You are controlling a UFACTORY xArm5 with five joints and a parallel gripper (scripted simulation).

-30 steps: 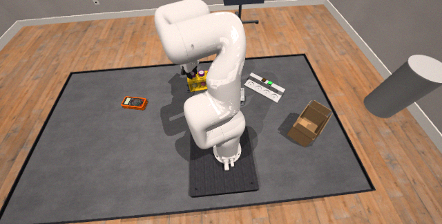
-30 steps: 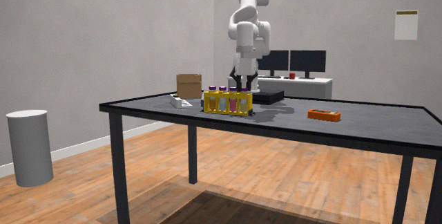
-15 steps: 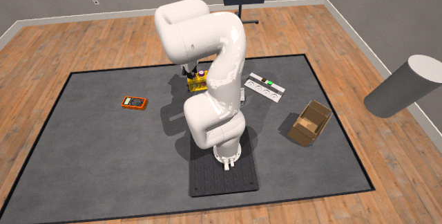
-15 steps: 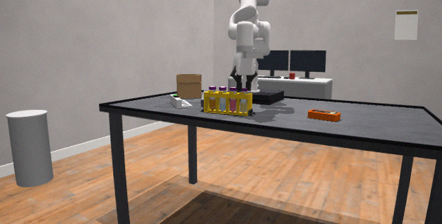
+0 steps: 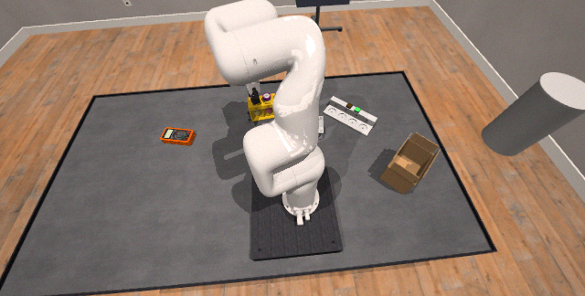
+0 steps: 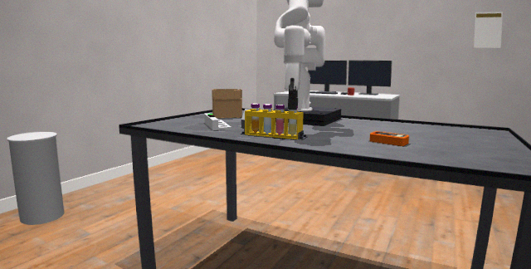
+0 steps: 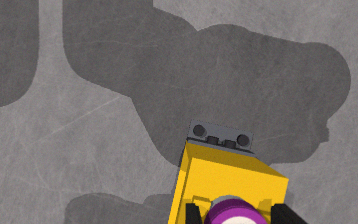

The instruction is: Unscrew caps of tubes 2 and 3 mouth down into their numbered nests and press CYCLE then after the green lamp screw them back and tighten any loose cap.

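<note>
My hand is 140 mm past the green ready key, 240 mm to the left of it and 60 mm above it. The rest, counted from my hand: blue cycle key 140 mm behind, 190 mm to the right, 60 mm below; grey key housing 120 mm behind, 220 mm to the right, 80 mm below.
</note>
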